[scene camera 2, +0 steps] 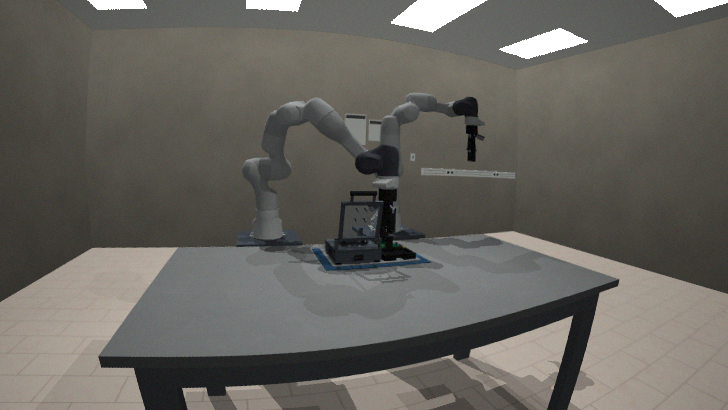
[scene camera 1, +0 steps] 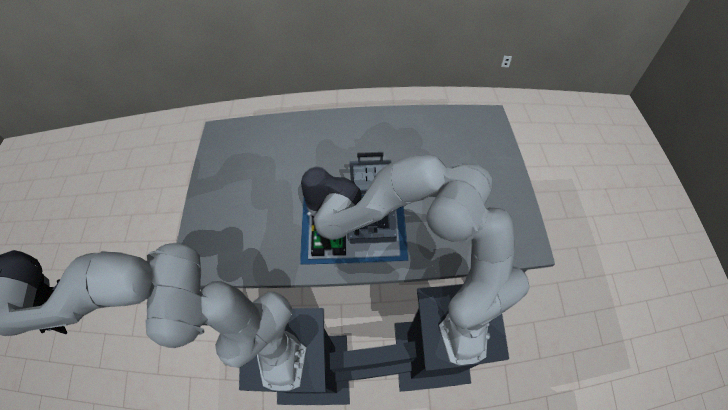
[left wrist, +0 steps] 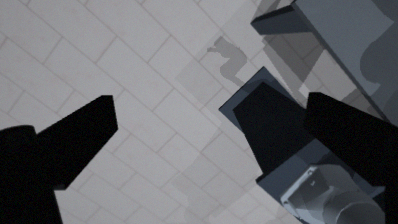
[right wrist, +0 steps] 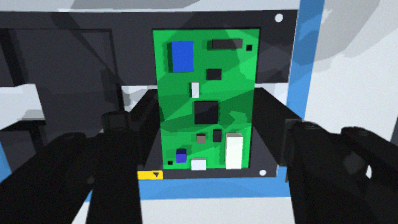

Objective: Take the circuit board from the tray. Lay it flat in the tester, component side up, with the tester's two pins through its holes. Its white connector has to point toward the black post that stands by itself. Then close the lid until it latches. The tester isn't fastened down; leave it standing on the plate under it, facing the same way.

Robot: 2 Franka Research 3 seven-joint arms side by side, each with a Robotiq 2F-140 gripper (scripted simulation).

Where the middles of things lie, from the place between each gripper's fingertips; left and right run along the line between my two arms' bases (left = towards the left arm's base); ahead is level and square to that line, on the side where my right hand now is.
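Distances from my right hand: black tray (right wrist: pixel 78 63), 5 cm ahead, 1 cm to the right, 3 cm below; green circuit board (right wrist: pixel 205 78), 2 cm below; clear lid (scene camera 1: pixel 362 173), 17 cm ahead, 19 cm to the right, 13 cm above.
Distances from my left hand: green circuit board, 360 mm ahead, 770 mm to the right, 380 mm below; black tray, 410 mm ahead, 780 mm to the right, 390 mm below; clear lid, 520 mm ahead, 960 mm to the right, 230 mm below.
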